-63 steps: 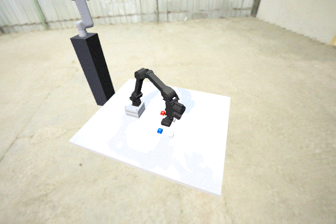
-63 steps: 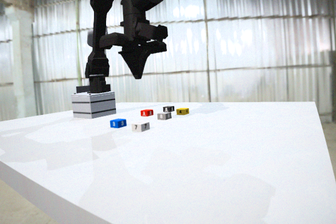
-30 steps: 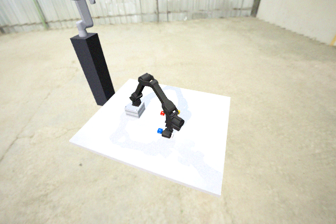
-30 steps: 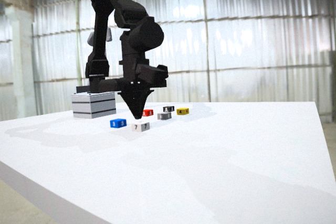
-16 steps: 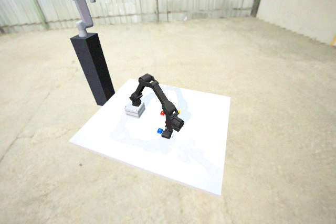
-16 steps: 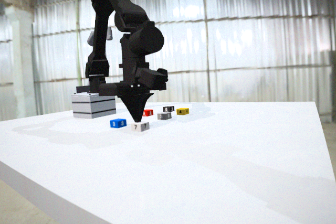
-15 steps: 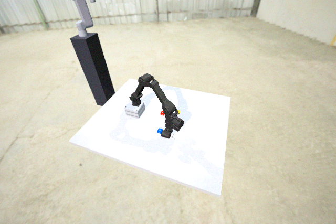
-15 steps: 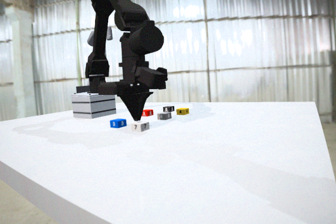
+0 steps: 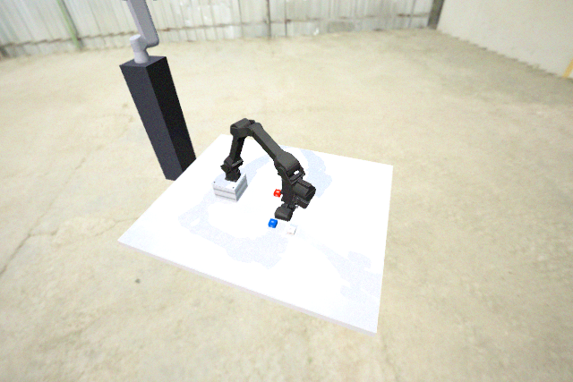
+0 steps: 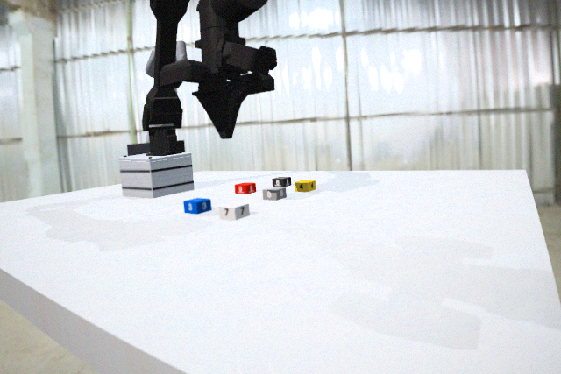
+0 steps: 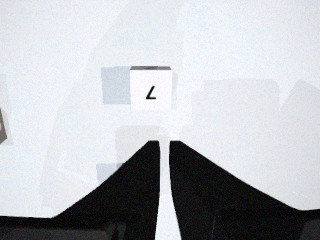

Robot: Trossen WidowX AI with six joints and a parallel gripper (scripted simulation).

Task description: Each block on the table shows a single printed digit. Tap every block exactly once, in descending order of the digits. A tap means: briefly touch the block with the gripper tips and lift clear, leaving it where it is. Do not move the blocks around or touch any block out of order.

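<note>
Now: gripper tip 310 mm to the right of the black block, 110 mm above it and 100 mm past it. Also, from my gripper tip: grey block marked 8: 160 mm to the left, 110 mm below, 20 mm behind; then blue 3 block: 110 mm below, 90 mm behind, 20 mm to the left; then white block: 110 mm below.
</note>
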